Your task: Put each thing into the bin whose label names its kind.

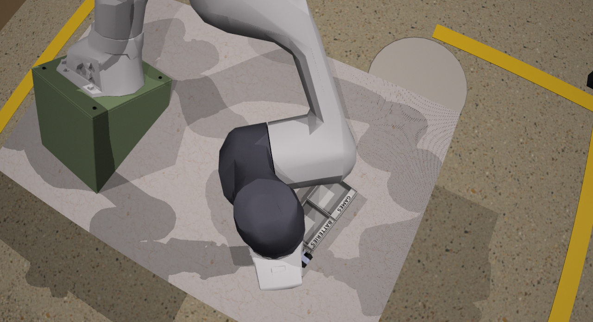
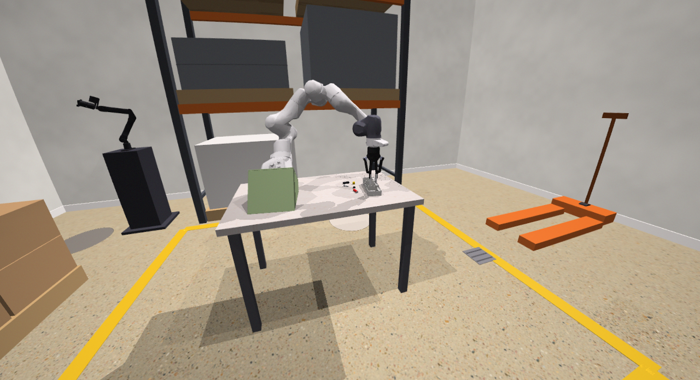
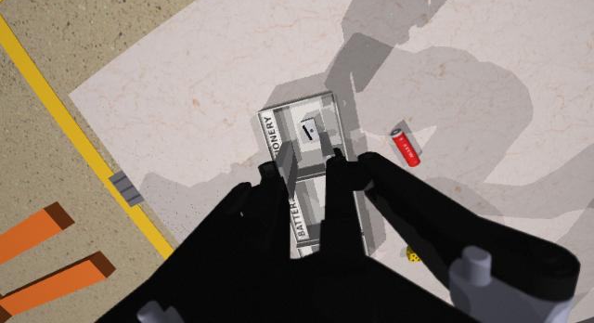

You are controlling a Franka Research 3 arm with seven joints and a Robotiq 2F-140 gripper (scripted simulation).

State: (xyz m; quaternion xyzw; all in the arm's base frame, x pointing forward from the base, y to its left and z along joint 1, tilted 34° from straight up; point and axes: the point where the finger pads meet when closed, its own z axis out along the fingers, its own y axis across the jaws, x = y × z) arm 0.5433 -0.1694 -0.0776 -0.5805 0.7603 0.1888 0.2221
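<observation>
Right now my hand is 10 cm past the black battery, 26 cm to the right of it and 9 cm above it. The rest, counted from my hand: black nut: 8 cm behind, 15 cm to the left, 10 cm below; then red battery: 10 cm behind, 7 cm to the left, 9 cm below; then yellow die: 5 cm behind, 22 cm to the left, 9 cm below.
</observation>
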